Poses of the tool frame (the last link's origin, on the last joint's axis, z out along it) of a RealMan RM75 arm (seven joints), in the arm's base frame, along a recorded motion.
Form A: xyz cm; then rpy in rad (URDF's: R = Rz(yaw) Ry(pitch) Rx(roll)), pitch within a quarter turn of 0, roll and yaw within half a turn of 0.
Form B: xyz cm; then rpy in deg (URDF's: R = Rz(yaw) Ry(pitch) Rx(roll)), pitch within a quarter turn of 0, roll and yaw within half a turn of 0. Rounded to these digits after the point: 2 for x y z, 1 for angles.
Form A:
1: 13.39, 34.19, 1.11, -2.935, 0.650, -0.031
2: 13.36, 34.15, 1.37, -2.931, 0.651, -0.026
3: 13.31, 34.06, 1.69, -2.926, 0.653, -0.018
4: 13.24, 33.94, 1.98, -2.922, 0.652, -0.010
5: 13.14, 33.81, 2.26, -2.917, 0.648, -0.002
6: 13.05, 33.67, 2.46, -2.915, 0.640, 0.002
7: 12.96, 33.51, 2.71, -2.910, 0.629, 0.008
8: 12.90, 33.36, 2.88, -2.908, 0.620, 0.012
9: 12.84, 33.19, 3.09, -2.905, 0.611, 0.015
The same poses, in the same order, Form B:
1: 13.39, 34.19, 1.11, -168.2, 37.2, -1.8
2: 13.36, 34.15, 1.37, -167.9, 37.3, -1.5
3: 13.31, 34.06, 1.69, -167.6, 37.4, -1.0
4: 13.24, 33.94, 1.98, -167.4, 37.4, -0.6
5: 13.14, 33.81, 2.26, -167.1, 37.1, -0.1
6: 13.05, 33.67, 2.46, -167.0, 36.7, 0.1
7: 12.96, 33.51, 2.71, -166.7, 36.0, 0.5
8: 12.90, 33.36, 2.88, -166.6, 35.5, 0.7
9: 12.84, 33.19, 3.09, -166.4, 35.0, 0.9
